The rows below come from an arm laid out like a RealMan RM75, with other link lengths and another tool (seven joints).
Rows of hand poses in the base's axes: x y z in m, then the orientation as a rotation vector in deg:
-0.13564 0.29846 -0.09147 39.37 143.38 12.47
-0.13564 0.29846 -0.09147 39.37 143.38 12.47
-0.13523 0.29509 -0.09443 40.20 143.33 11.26
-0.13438 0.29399 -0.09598 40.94 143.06 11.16
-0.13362 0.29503 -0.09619 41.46 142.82 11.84
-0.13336 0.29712 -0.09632 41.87 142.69 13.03
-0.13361 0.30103 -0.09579 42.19 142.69 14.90
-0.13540 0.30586 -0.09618 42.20 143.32 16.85
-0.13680 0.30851 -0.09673 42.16 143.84 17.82
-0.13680 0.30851 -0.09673 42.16 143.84 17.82
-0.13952 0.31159 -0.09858 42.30 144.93 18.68
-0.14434 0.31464 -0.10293 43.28 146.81 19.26
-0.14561 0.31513 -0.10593 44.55 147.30 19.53
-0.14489 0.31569 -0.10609 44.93 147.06 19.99
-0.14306 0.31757 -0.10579 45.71 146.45 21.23
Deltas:
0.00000 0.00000 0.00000 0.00 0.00 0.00
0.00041 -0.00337 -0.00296 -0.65 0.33 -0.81
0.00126 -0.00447 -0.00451 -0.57 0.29 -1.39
0.00202 -0.00343 -0.00472 0.01 0.12 -1.66
0.00228 -0.00134 -0.00485 0.93 -0.04 -1.73
0.00203 0.00257 -0.00432 2.33 -0.17 -1.56
0.00024 0.00740 -0.00471 3.79 0.22 -1.01
-0.00116 0.01005 -0.00526 4.53 0.60 -0.65
-0.00116 0.01005 -0.00526 4.53 0.60 -0.65
-0.00388 0.01313 -0.00711 5.31 1.58 -0.29
-0.00870 0.01618 -0.01146 6.19 3.56 -0.35
-0.00997 0.01667 -0.01446 6.75 4.35 -0.99
-0.00925 0.01723 -0.01462 7.13 4.20 -1.21
-0.00742 0.01911 -0.01432 8.12 3.75 -1.62

